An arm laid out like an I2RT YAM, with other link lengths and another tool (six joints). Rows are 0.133 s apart.
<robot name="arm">
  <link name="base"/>
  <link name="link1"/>
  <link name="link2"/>
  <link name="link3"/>
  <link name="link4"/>
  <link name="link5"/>
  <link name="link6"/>
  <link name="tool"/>
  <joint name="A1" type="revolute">
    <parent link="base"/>
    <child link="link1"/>
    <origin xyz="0 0 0.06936"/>
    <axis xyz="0 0 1"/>
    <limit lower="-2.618" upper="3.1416"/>
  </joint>
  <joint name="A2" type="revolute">
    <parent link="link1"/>
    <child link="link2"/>
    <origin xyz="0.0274 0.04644 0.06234"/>
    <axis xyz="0 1 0"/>
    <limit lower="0" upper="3.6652"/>
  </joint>
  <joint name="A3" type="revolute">
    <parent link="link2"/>
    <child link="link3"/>
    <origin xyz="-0.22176 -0.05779 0"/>
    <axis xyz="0 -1 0"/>
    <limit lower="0" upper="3.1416"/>
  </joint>
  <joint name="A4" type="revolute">
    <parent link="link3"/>
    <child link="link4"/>
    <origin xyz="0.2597 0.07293 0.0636"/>
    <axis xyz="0 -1 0"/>
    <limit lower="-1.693" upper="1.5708"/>
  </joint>
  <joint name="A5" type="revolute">
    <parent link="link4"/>
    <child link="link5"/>
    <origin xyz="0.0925 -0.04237 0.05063"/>
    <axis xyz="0 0 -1"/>
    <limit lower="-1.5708" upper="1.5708"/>
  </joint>
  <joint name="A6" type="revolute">
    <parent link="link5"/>
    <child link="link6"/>
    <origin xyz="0.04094 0 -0.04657"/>
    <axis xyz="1 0 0"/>
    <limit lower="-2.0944" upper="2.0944"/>
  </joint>
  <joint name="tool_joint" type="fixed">
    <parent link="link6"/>
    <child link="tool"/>
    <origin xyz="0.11 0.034 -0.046" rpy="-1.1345 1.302 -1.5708"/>
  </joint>
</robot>
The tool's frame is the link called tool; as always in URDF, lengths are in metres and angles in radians.
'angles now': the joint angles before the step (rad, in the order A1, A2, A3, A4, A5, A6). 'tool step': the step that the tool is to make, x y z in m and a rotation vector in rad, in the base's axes. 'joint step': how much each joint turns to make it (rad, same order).
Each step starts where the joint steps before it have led.
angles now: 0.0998, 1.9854, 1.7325, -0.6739, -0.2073, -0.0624
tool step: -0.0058, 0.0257, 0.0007, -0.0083, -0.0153, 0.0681
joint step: 0.0552, -0.0002, -0.0001, 0.0106, 0.0003, -0.0168
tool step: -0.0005, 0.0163, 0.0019, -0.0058, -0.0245, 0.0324
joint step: 0.0359, 0.0004, 0.0006, 0.0223, 0.0100, -0.0035
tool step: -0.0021, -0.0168, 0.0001, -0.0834, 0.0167, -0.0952
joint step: 0.0003, -0.0169, 0.0056, -0.0510, 0.1208, 0.0271
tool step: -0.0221, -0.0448, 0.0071, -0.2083, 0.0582, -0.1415
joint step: -0.0090, -0.0546, 0.0103, -0.1612, 0.2347, -0.0002
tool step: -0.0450, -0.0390, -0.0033, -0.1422, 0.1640, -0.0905
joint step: -0.0260, -0.0276, 0.0005, -0.2158, 0.1293, 0.0083
